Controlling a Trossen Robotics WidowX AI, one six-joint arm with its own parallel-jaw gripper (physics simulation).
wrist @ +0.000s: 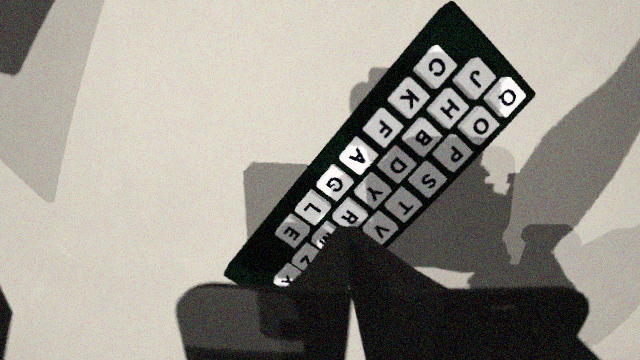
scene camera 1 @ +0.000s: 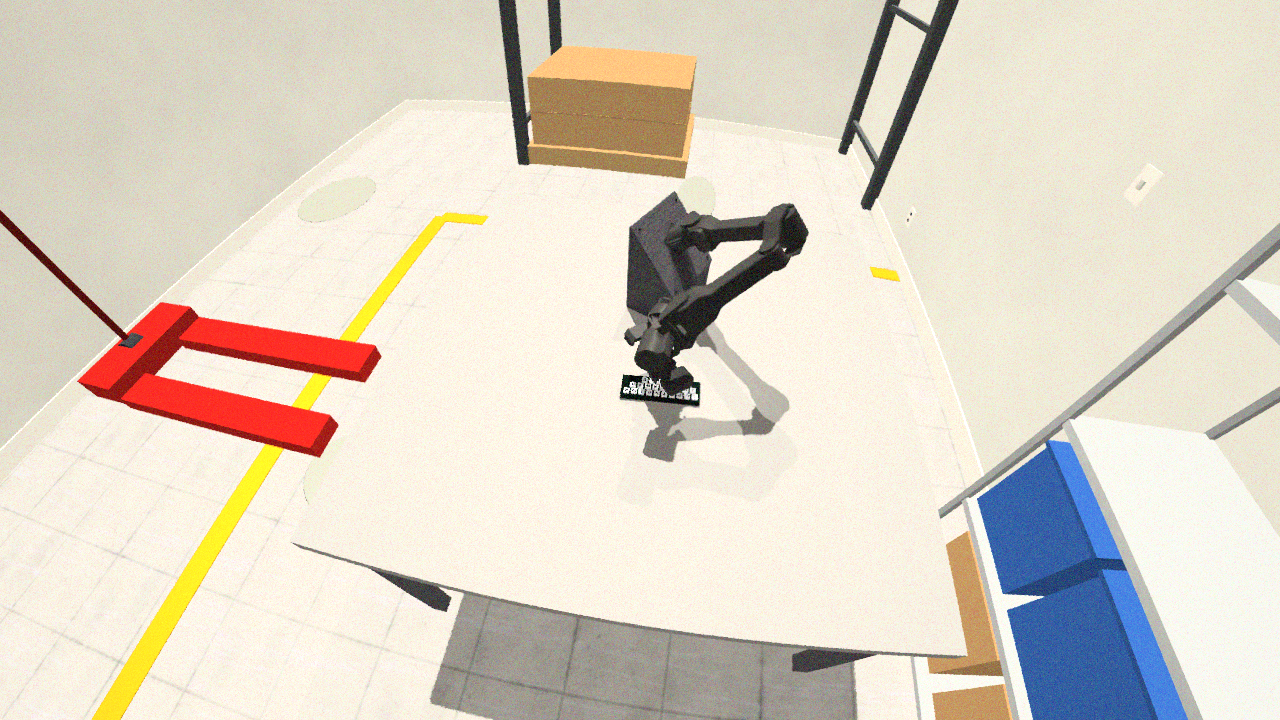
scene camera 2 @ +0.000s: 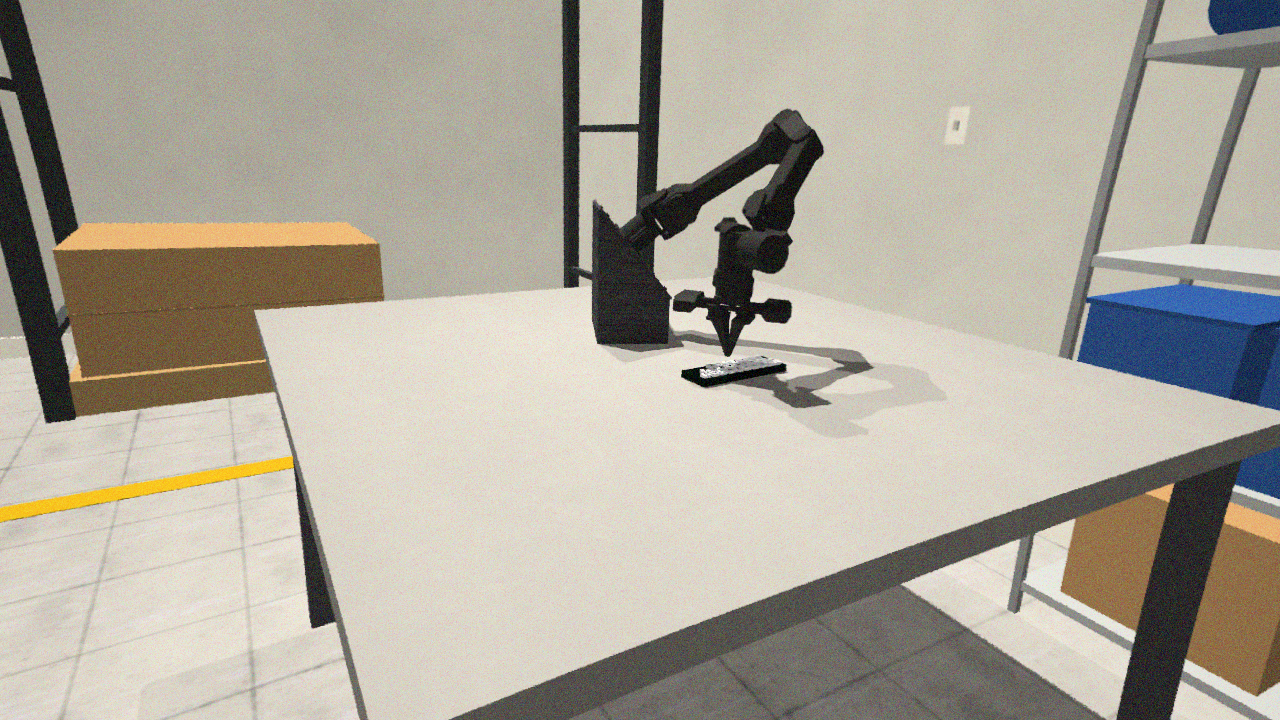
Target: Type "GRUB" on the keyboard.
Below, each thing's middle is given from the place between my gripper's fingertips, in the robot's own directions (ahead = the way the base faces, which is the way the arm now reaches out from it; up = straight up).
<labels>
Now: hand 2 cm past the G key [wrist: 334, 182], 1 cm to the right of it and 2 cm above it. From my hand the other things lie so: B key [wrist: 421, 136] (1 cm behind, 5 cm to the left, 2 cm below); then black keyboard [wrist: 450, 51] (2 cm to the left, 3 cm below).
</labels>
